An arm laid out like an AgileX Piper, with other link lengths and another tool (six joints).
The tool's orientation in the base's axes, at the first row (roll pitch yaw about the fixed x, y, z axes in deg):
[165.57 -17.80 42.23]
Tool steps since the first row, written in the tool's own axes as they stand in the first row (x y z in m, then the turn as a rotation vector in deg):
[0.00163 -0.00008 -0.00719 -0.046 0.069 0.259]
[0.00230 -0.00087 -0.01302 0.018 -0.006 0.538]
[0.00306 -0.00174 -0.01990 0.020 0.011 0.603]
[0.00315 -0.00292 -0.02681 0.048 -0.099 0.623]
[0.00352 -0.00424 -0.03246 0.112 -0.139 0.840]
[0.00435 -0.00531 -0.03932 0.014 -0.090 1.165]
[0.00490 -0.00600 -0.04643 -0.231 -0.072 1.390]
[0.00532 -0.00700 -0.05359 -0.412 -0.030 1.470]
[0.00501 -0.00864 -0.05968 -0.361 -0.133 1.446]
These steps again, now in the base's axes. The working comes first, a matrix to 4 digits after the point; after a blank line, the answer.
The tool's axes in the first row as the columns of a matrix, in the base's axes (used below as rounded here):
[0.7050 0.5945 0.3867]
[0.6399 -0.7683 0.0145]
[0.3057 0.2373 -0.9221]

[-0.00168 0.00100 0.00711 0.109 -0.079 -0.237]
[-0.00393 0.00195 0.01250 0.217 0.024 -0.492]
[-0.00657 0.00301 0.01887 0.254 0.013 -0.547]
[-0.00988 0.00387 0.02499 0.216 0.116 -0.583]
[-0.01259 0.00504 0.03000 0.321 0.191 -0.773]
[-0.01530 0.00629 0.03633 0.407 0.095 -1.091]
[-0.01807 0.00707 0.04289 0.332 -0.072 -1.369]
[-0.02113 0.00801 0.04938 0.260 -0.219 -1.489]
[-0.02468 0.00898 0.05451 0.226 -0.108 -1.475]

